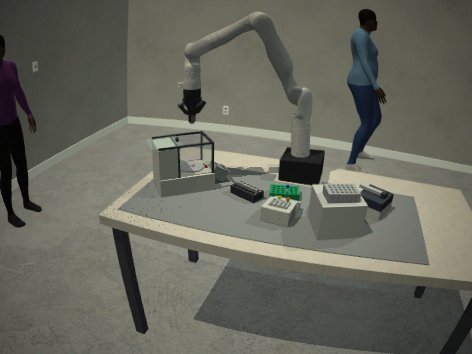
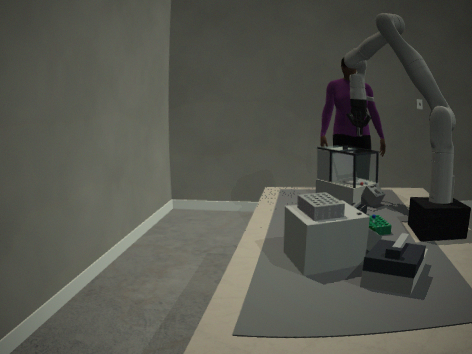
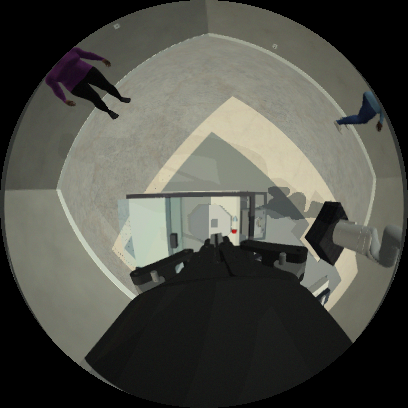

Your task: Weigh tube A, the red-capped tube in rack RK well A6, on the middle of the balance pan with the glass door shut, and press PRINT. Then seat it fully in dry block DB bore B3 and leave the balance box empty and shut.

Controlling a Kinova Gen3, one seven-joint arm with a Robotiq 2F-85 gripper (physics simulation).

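Frame: origin at the arm's base, x back, y right, z up, level; millimetres.
Where they show: gripper, fingertip midpoint: (image 1: 191, 123) (image 2: 359, 136) (image 3: 216, 240); arm's base, link origin: (image 1: 300, 154) (image 2: 439, 201) (image 3: 338, 232).
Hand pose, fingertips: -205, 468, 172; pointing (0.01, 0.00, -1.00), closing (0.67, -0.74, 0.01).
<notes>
Each offset is from my fingertips to the centre of the thing, as dx, dy, dz. "pt": to the spot under its first point.
My gripper (image 1: 192, 120) (image 2: 359, 132) (image 3: 216, 240) is shut and empty, pointing down above the balance box (image 1: 195, 184) (image 2: 330, 190) (image 3: 200, 194). The glass door @[-89, +98, -66] (image 1: 164, 143) (image 3: 150, 230) lies slid to the left side of the box top, and the top over the chamber is open. The red-capped tube A (image 1: 205, 166) (image 2: 361, 184) (image 3: 234, 231) lies inside the chamber at the right edge of the pan @[pt -31, +28, -190] (image 3: 199, 220), off its middle; whether it touches the pan I cannot tell. A grey block with a grid of bores @[pt -307, -634, -107] (image 1: 342, 192) (image 2: 321, 205) stands on a tall white box.
A grey panel unit @[pt +15, -125, -218] (image 1: 220, 171) (image 2: 372, 195) (image 3: 260, 222) stands beside the balance. A black rack @[-83, -260, -249] (image 1: 246, 191), a green rack @[-45, -417, -258] (image 1: 285, 191) (image 2: 380, 225) with a blue cap, a white box @[-217, -416, -238] (image 1: 278, 214) with yellow and orange caps, and a dark-topped device @[-87, -789, -222] (image 1: 378, 199) (image 2: 394, 260) stand on the mat.
</notes>
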